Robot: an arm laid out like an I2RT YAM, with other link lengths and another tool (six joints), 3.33 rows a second.
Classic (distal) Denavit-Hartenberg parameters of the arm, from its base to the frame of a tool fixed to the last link. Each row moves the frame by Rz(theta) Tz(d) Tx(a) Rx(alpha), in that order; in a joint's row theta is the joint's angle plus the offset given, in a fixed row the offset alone. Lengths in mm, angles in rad.
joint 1: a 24.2; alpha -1.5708; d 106.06; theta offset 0
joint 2: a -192.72; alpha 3.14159; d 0; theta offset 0
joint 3: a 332.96; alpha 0; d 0; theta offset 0.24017
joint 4: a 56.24; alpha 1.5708; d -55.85; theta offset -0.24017
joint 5: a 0; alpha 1.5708; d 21.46; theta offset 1.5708
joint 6: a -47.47; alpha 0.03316; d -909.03; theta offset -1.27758
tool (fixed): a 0; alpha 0; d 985.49; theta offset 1.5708
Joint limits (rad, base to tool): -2.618..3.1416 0..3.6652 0..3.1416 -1.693..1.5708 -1.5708..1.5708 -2.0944..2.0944
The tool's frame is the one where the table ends.
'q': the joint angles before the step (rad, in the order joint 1, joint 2, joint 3, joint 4, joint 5, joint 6). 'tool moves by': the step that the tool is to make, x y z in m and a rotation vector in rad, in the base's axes. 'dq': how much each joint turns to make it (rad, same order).
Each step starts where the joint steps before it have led.
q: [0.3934 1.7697 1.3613 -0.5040 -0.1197 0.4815]
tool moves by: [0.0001 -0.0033 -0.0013 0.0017 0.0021 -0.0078]
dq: [-0.0073 -0.0087 -0.0139 0.0042 -0.0016 0.0018]
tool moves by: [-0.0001 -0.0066 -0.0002 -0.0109 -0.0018 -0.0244]
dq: [-0.0114 -0.0236 -0.0242 -0.0014 0.0165 0.0037]
